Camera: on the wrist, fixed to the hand. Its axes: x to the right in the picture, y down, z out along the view.
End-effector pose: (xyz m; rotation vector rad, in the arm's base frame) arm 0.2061 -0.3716 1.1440 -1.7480 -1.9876 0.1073
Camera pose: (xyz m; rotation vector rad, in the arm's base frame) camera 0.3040 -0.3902 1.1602 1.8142 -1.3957 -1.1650
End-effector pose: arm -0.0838 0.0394 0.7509 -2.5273 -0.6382 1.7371
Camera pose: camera -0.0110 -0.0274 0.7716 0.0257 -1.7505 -0.6276
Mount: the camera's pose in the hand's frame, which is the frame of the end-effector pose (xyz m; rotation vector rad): -0.0188 0.0800 -0.0586 -0.0282 -1.0365 2.9603
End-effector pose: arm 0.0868 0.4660 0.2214 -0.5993 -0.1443 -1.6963
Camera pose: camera 0.1464 0.4403 0.1441 -0.6956 0.1072 1.5042
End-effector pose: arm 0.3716 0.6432 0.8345 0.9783 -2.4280 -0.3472
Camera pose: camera 0.3684 0.7103 0.9098 2.5117 1.1980 -0.3040
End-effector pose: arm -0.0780 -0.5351 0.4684 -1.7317 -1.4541 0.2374
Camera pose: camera 0.0102 -0.5771 0.4432 1.3947 -1.3656 -1.6576
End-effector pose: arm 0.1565 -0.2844 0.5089 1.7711 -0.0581 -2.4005
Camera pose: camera 0.2260 -0.3569 0.5191 -0.6162 -1.2589 -0.2688
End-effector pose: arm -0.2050 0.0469 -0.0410 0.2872 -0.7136 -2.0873
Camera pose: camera -0.1135 0.0044 -0.0425 -1.2317 -0.5537 0.8346
